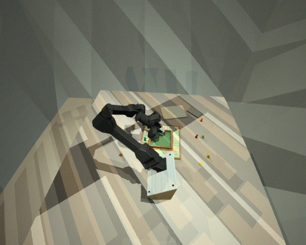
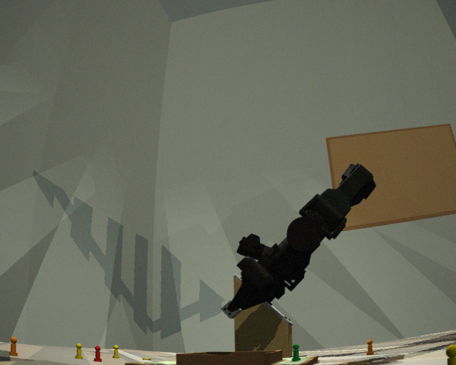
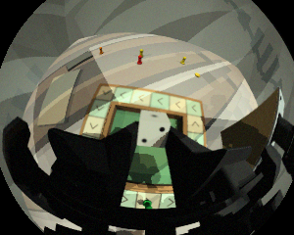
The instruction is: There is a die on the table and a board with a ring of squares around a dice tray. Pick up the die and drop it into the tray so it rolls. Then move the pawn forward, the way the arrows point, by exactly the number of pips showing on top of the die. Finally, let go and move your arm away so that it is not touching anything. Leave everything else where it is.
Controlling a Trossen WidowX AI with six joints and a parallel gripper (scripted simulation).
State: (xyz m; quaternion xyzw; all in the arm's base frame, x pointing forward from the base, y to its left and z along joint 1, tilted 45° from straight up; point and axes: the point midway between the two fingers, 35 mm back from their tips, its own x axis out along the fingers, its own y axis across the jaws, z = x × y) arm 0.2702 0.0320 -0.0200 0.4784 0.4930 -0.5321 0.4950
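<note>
Now: gripper tip right at the white die. From my gripper tip the other things lie so: yellow disc (190 mm behind, 260 mm to the right, 120 mm below); green dice tray (110 mm below); green pawn (10 mm behind, 120 mm to the left, 90 mm below).
</note>
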